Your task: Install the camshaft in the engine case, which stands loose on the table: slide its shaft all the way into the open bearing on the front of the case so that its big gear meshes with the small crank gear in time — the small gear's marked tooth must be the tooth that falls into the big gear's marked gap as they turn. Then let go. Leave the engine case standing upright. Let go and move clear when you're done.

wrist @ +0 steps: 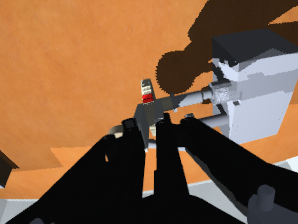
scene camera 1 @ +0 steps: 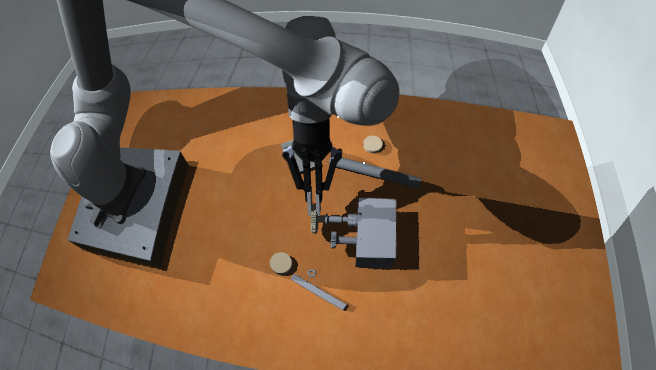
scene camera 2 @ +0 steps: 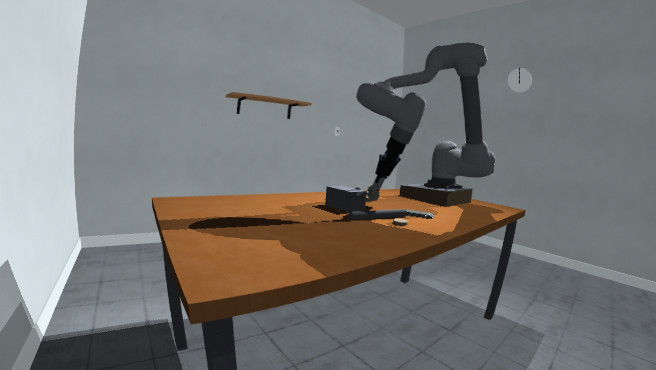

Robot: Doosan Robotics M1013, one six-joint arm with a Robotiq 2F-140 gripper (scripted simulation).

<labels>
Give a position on a camshaft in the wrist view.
172,102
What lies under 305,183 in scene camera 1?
The gripper.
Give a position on an engine case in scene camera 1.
At 376,233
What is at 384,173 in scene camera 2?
The gripper.
</labels>
